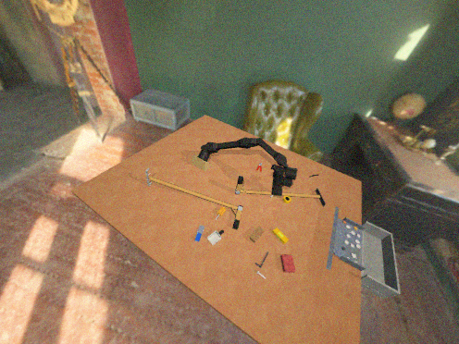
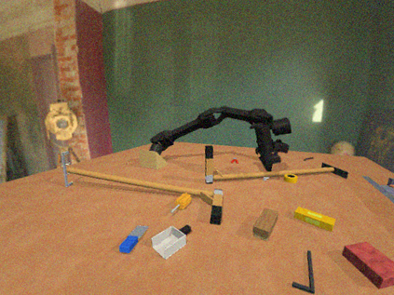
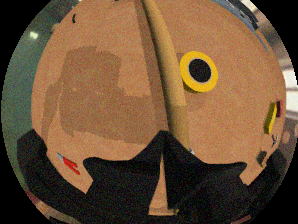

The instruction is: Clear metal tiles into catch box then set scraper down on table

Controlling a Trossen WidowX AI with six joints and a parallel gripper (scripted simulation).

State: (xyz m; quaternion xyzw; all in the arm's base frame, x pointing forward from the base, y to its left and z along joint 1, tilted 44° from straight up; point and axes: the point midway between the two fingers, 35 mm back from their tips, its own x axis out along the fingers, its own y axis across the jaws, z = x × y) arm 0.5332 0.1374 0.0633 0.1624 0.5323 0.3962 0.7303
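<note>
Now: the long scraper 3 cm ahead of my gripper tip and 5 cm above it. The rest, counted from my gripper tip: wooden block: 6 cm ahead, 35 cm to the right; yellow level: 16 cm ahead, 27 cm to the right; yellow tape roll: 8 cm ahead, 1 cm below.
</note>
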